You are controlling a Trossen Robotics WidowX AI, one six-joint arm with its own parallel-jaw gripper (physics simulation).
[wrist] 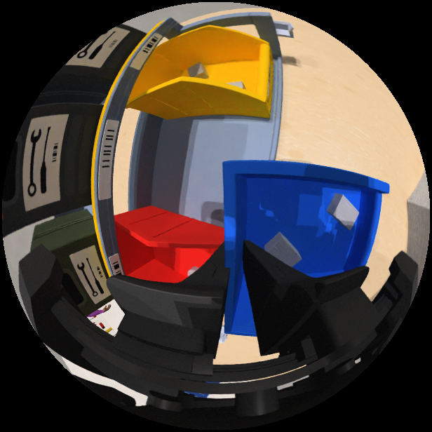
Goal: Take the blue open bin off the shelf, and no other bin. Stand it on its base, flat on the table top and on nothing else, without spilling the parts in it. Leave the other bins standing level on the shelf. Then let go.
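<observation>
The blue open bin (310, 175) is at the right centre of the wrist view, with two grey parts (343, 211) (283, 250) inside it. My gripper (236, 245) is shut on the bin's left wall, one finger outside and one inside. The bin is in front of the shelf, to the right of its open bay; whether its base touches anything cannot be seen. The yellow bin (200, 100) stands on the shelf (220, 145) at the top, with grey parts in it. The red bin (165, 227) is at the lower left, partly hidden by a finger.
Dark cases (80, 165) with tool labels, and a green one (65, 227), stand left of the shelf's yellow-edged rail. The pale wooden table top (340, 100) extends to the right of the shelf. A small grey bracket (284, 29) is near the shelf's top corner.
</observation>
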